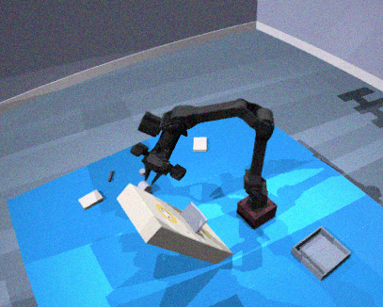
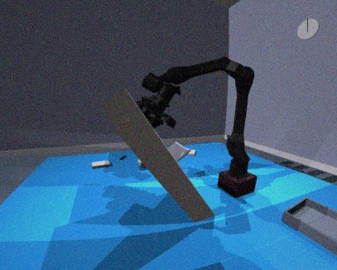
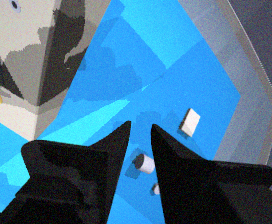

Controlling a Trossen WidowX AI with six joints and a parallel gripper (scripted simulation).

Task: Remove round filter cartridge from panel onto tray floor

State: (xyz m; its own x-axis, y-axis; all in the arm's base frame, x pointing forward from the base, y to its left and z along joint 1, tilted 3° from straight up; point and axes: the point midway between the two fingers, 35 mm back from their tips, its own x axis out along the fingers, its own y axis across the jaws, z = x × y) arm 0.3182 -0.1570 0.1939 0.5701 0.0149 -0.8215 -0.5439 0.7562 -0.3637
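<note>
Now: gripper tip 19 cm to the right of the white round filter cartridge, 4 cm below it and 3 cm short of it. The rest, counted from my gripper tip: beige service panel 19 cm to the left, 3 cm below, 1 cm behind; grey tray 44 cm to the left, 43 cm behind, 20 cm below.
</note>
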